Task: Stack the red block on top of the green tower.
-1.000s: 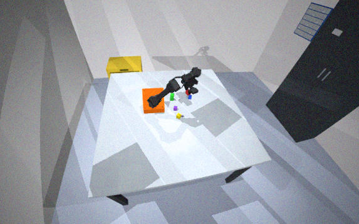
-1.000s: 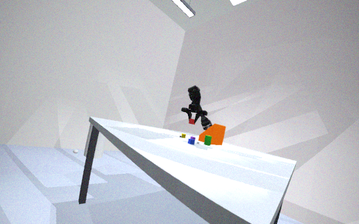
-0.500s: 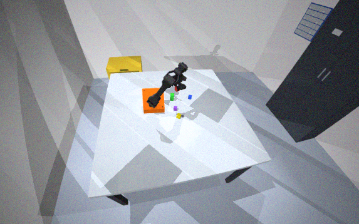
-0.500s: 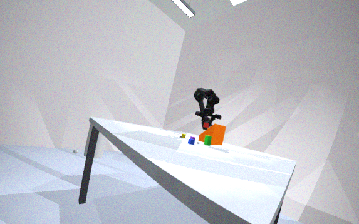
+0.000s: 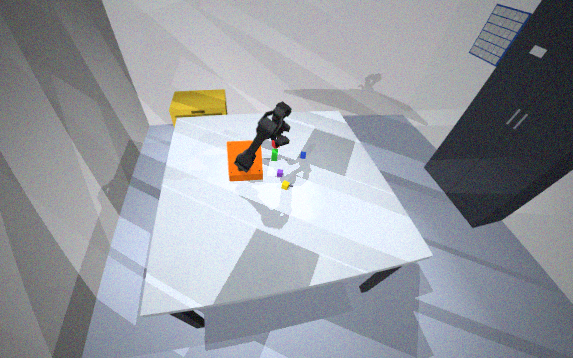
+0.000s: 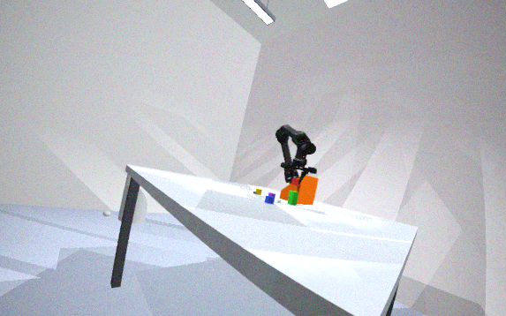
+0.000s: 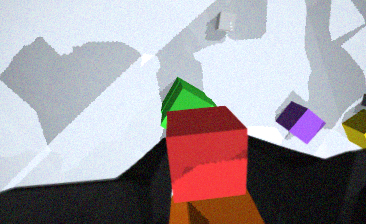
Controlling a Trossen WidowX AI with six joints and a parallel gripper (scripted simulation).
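My gripper tip is 130 mm to the left of the purple block, 100 mm above it and 20 mm short of it. The rest, counted from my gripper tip: yellow block: 230 mm to the right, 90 mm below, 40 mm ahead; red block: 10 mm above; blue block: 180 mm ahead, 90 mm below, 20 mm to the left.
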